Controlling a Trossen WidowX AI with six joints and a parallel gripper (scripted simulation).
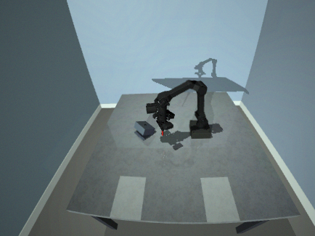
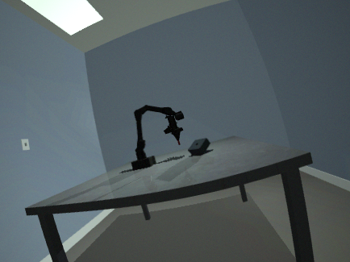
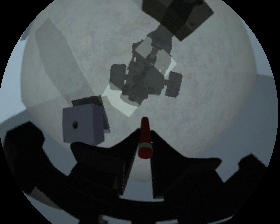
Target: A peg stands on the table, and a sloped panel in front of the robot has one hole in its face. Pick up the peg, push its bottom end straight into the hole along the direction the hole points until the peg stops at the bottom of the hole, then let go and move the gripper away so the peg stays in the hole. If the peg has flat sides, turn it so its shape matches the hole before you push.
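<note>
Right now my gripper tip is 150 mm short of the dark sloped panel, 120 mm to the left of it and 80 mm above it. Also, from my gripper tip: thin red peg 20 mm above.
</note>
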